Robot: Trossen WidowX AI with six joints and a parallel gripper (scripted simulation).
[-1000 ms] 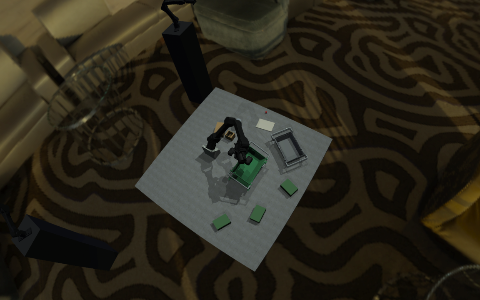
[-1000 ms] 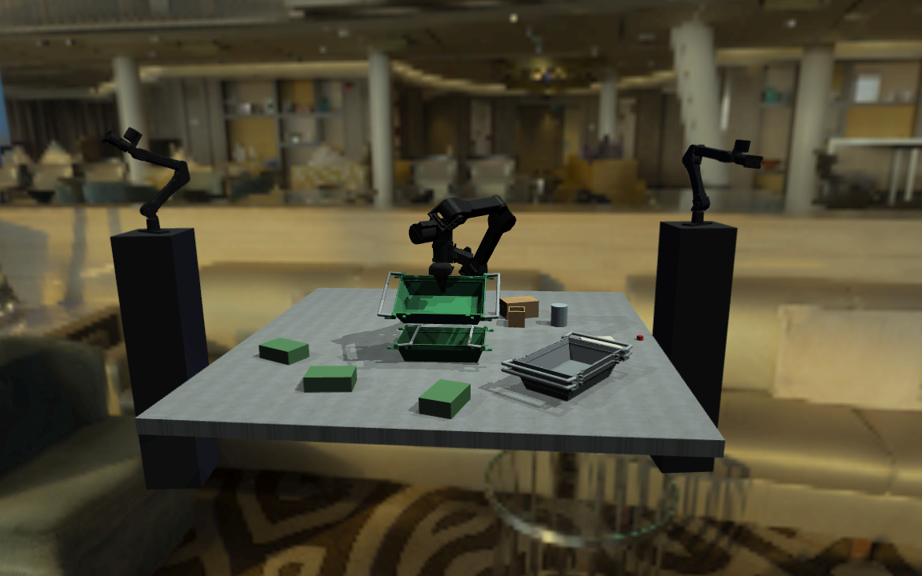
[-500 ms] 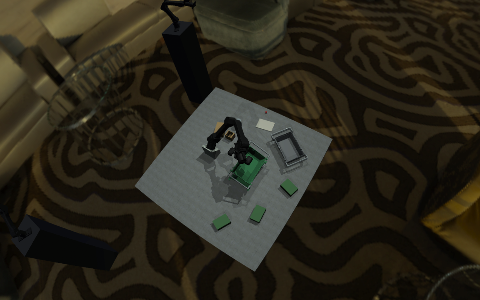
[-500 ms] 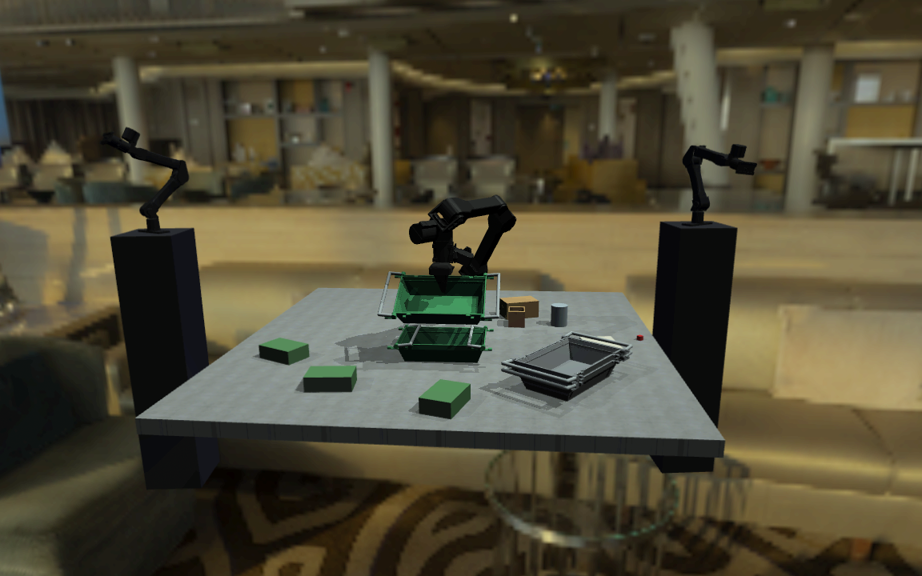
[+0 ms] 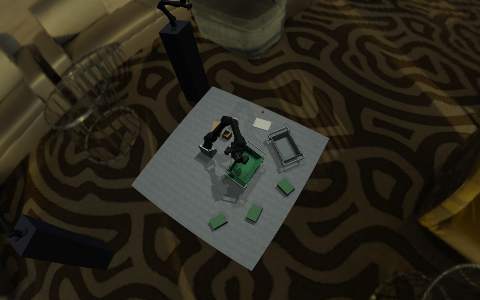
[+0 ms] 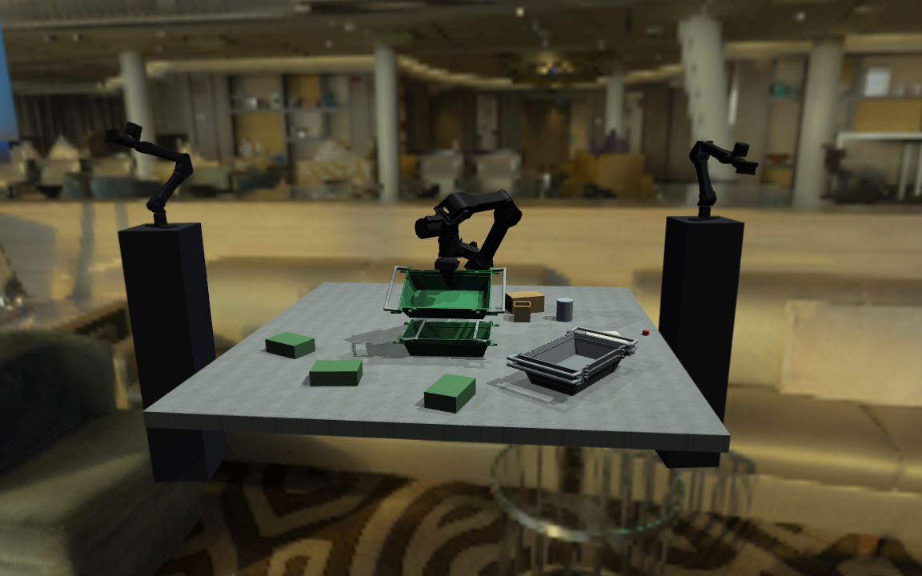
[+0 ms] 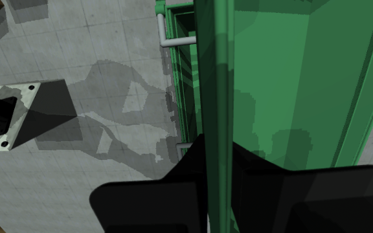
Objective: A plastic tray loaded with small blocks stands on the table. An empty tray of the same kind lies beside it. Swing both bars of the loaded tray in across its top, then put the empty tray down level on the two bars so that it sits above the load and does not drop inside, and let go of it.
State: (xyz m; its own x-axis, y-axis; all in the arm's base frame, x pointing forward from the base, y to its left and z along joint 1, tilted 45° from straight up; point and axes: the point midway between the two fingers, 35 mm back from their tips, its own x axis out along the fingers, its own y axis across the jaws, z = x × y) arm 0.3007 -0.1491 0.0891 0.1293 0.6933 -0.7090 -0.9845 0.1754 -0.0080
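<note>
Now: gripper tip 70 mm short of the green tray and 10 mm to the left of it. The rest, counted from my gripper tip: pale sheet (10 mm behind, 480 mm to the left, 180 mm below); red block (60 mm behind, 610 mm to the left, 170 mm below).
</note>
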